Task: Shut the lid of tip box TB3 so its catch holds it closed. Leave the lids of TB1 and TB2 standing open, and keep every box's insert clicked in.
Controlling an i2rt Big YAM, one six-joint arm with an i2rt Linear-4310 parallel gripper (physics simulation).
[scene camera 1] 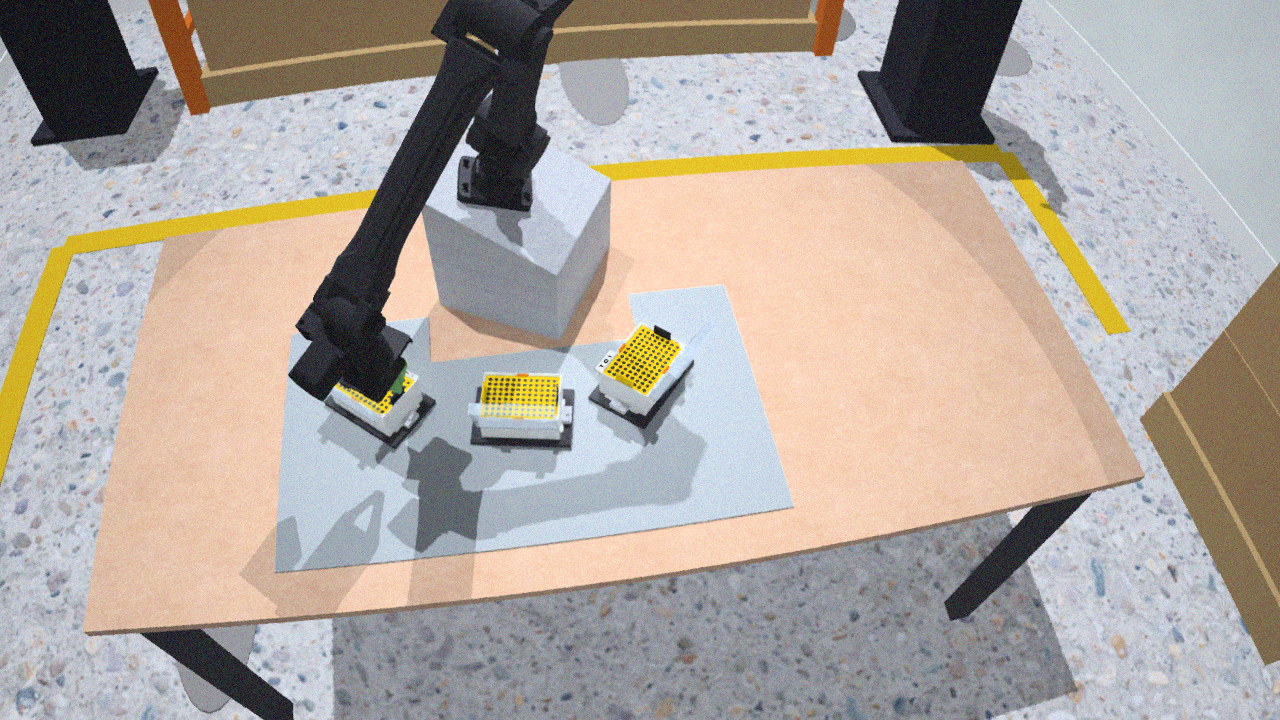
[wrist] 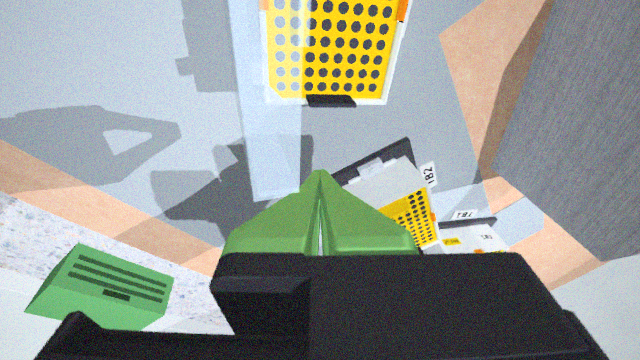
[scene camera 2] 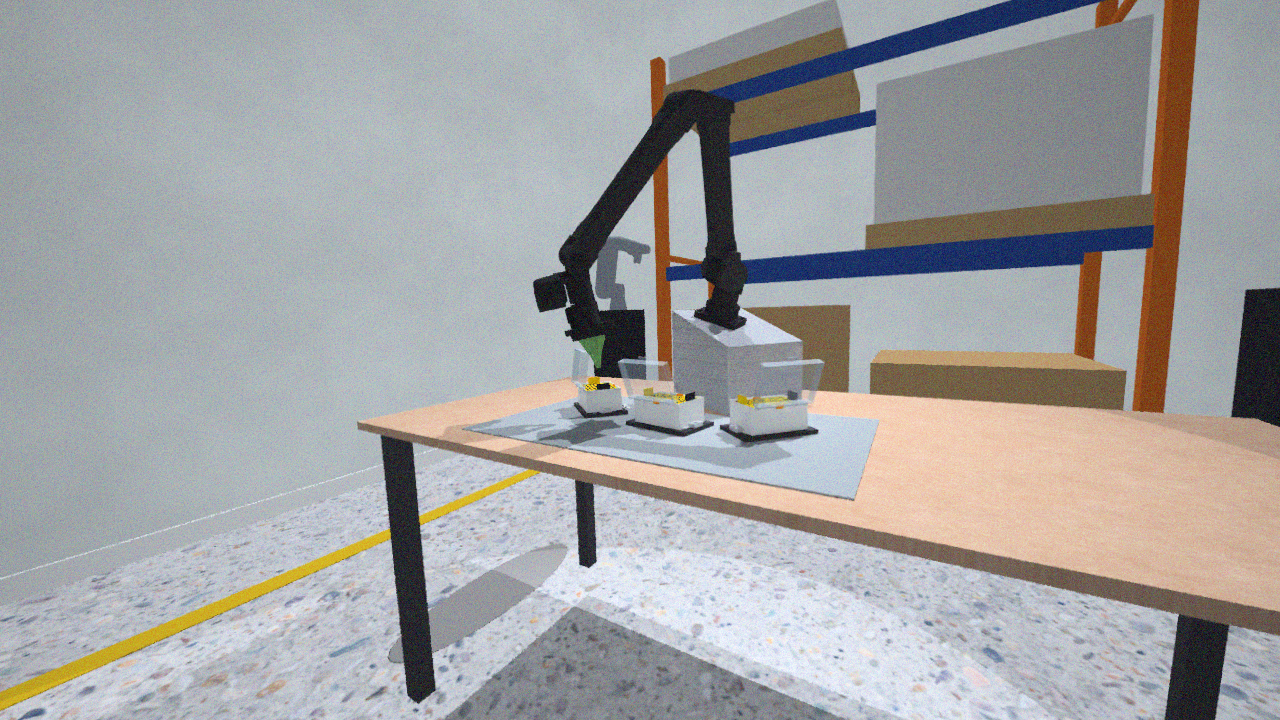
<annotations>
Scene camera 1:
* my gripper: 397, 391
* clear lid: 369, 409
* clear lid: 681, 362
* clear lid: 494, 416
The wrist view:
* my gripper: 320, 179
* clear lid: 266, 51
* grey-blue mat: 141, 107
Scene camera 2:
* my gripper: 598, 368
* clear lid: 644, 380
</annotations>
